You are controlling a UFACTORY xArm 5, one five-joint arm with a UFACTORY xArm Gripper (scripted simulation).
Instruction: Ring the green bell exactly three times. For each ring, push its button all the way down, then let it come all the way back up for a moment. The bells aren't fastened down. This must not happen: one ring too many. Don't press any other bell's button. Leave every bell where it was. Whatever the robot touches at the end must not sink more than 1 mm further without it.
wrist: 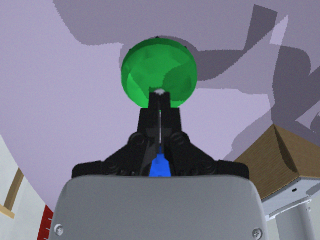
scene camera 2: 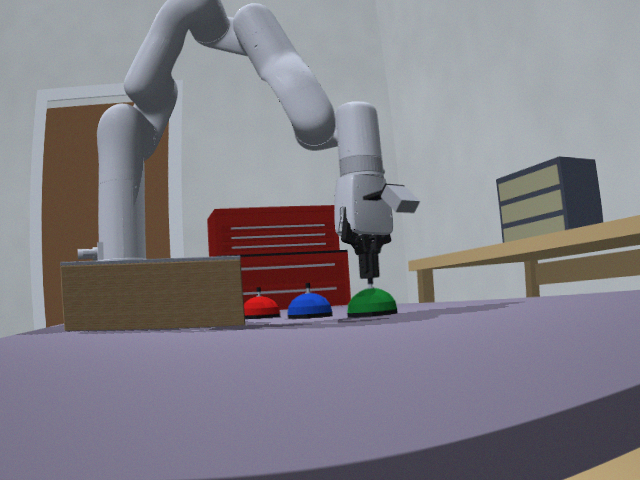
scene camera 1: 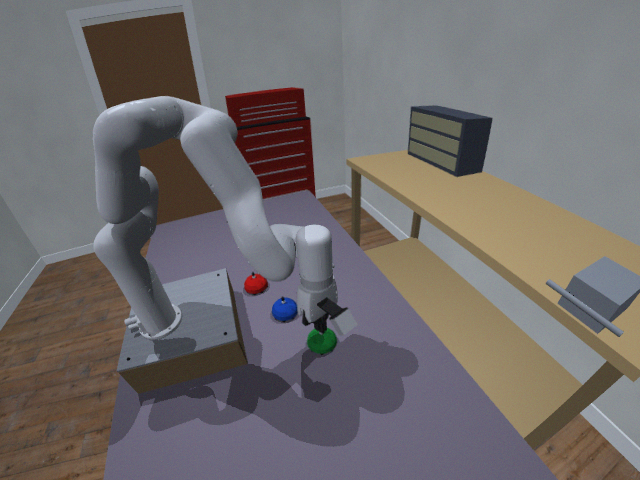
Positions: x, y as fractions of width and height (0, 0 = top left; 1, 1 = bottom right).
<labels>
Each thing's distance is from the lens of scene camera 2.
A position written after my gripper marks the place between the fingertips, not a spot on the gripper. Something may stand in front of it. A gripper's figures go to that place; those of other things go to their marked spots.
my gripper (scene camera 2: 0.58, 0.58): 100 cm
green bell (scene camera 2: 0.58, 0.63): 96 cm
</labels>
